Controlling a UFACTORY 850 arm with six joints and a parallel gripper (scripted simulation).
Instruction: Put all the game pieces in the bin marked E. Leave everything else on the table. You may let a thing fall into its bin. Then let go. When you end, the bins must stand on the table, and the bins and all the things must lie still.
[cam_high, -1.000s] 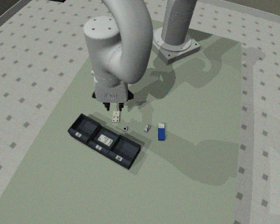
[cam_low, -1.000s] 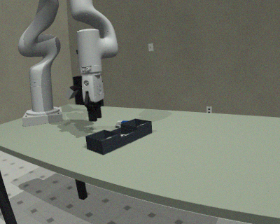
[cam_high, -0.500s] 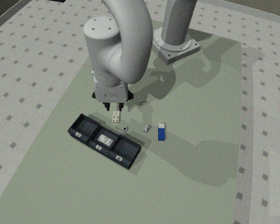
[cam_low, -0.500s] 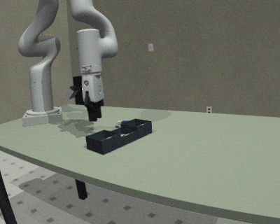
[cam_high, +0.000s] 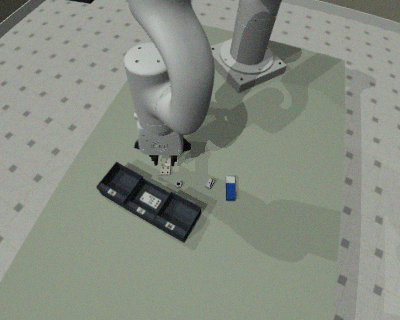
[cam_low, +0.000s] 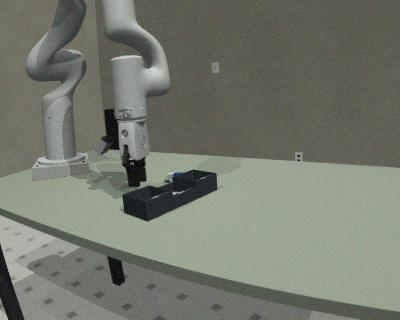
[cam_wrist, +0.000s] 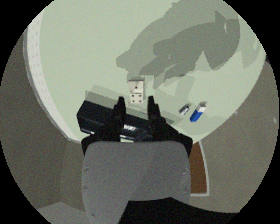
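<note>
My gripper is now 5 cm above the cream domino. Also, from my hand: dark three-part bin (11 cm ahead, 3 cm below); white domino (11 cm ahead, 4 cm below); dark ring (5 cm to the left, 5 cm below, 4 cm ahead).
</note>
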